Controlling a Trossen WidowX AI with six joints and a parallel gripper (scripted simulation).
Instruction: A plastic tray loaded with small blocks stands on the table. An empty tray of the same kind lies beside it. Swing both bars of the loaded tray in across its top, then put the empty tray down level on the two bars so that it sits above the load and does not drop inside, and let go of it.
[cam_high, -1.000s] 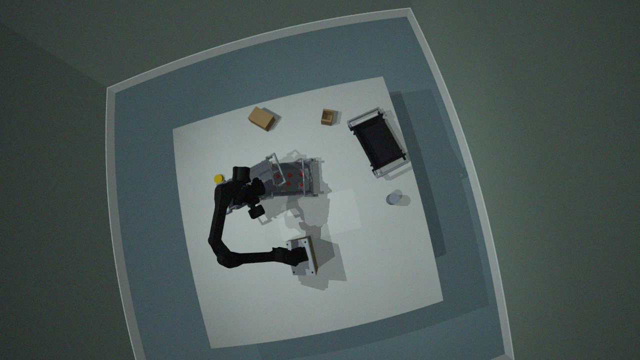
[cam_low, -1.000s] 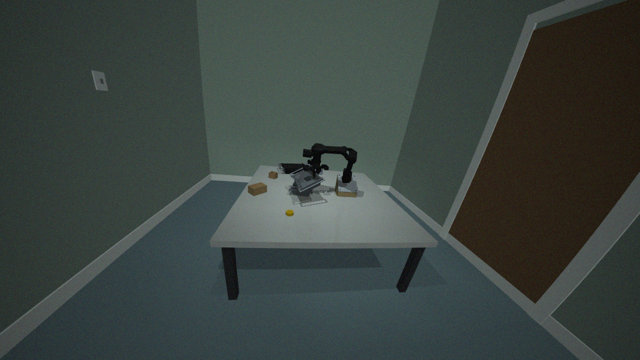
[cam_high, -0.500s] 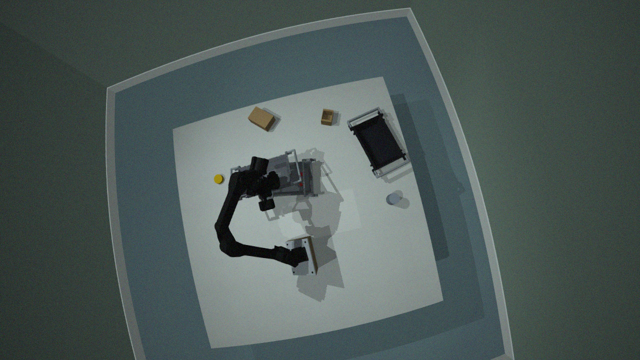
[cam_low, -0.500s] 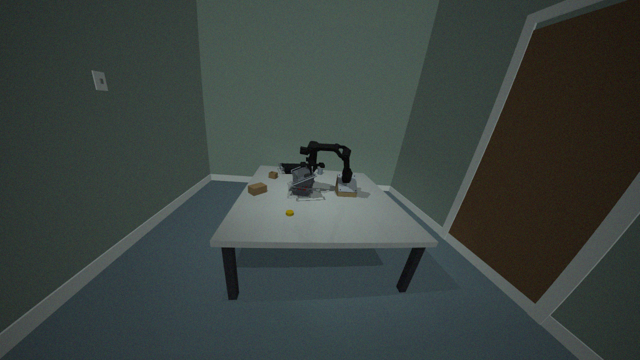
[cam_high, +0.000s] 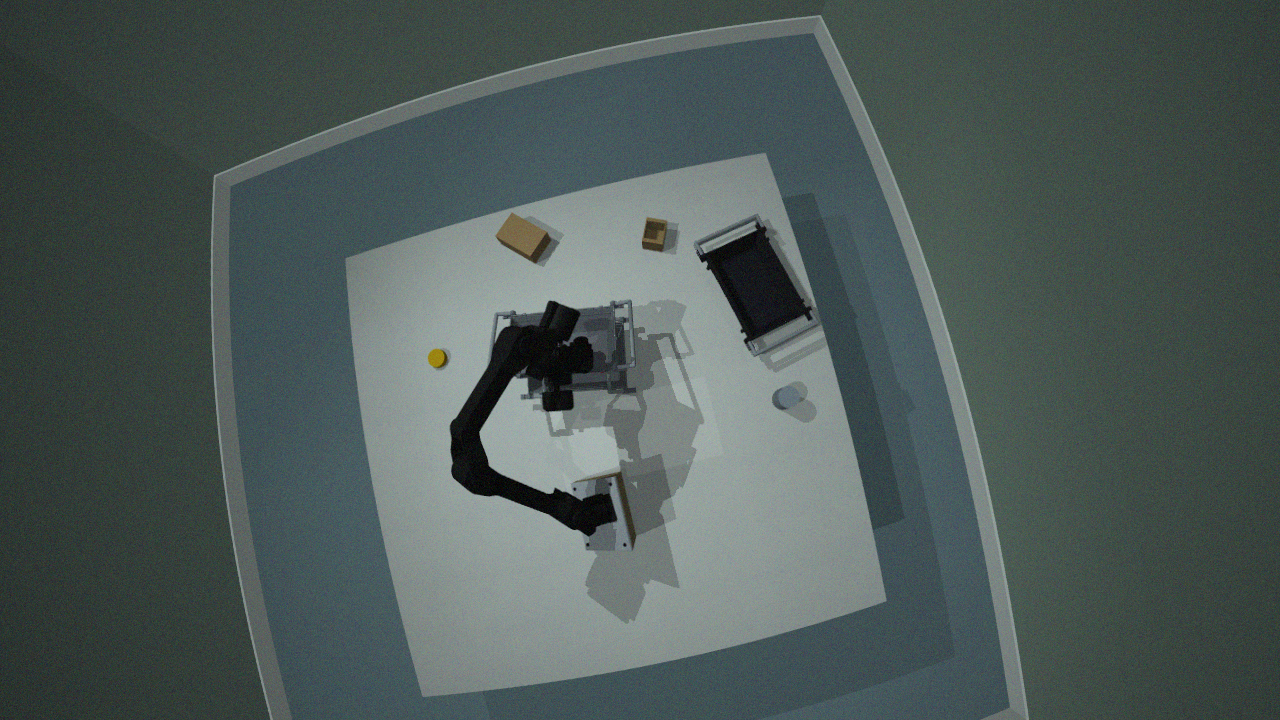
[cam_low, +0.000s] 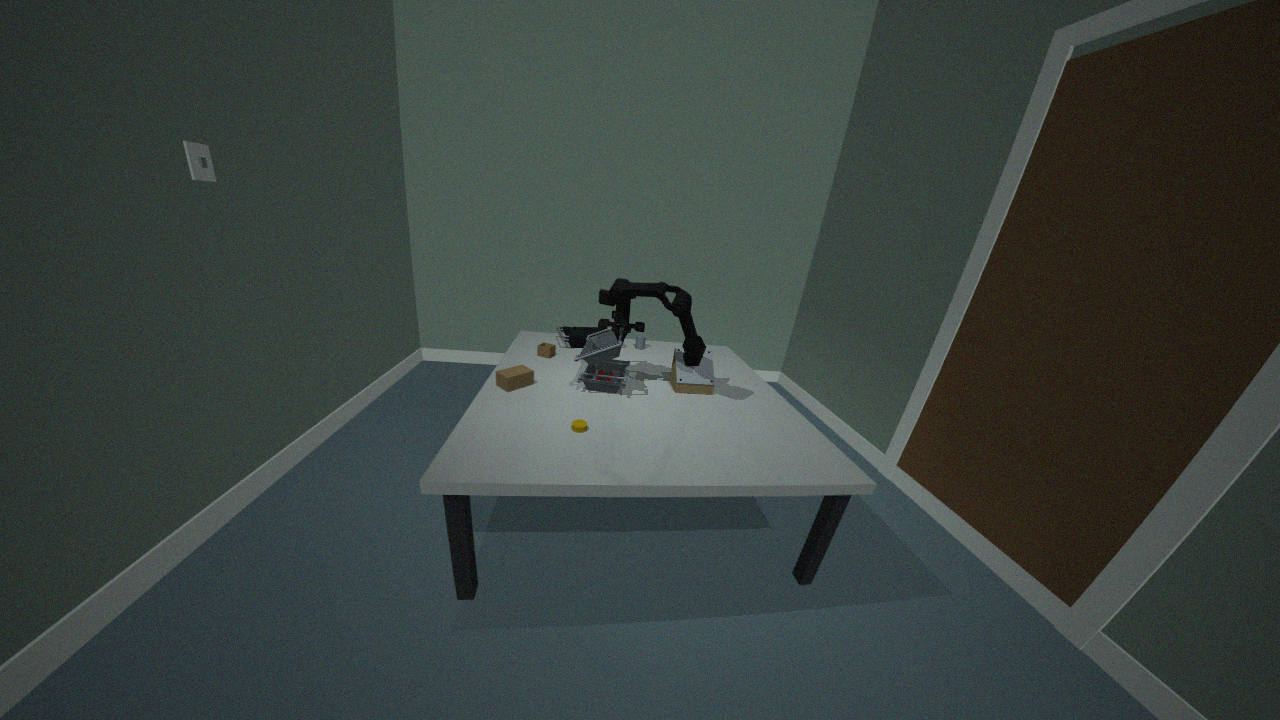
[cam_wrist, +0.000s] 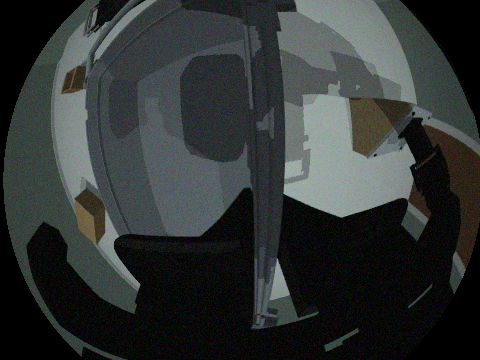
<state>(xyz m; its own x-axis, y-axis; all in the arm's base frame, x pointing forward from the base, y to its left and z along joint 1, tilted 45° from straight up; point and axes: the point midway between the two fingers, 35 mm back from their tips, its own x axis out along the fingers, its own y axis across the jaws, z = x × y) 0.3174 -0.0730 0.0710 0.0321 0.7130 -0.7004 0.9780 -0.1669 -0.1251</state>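
Right now my gripper tip is 70 mm short of the tray and 20 mm to the left of it. From my gripper tip the other things lie so: small open box: 310 mm to the right, 310 mm ahead, 160 mm below; then yellow disc: 350 mm to the left, 170 mm below, 170 mm ahead.
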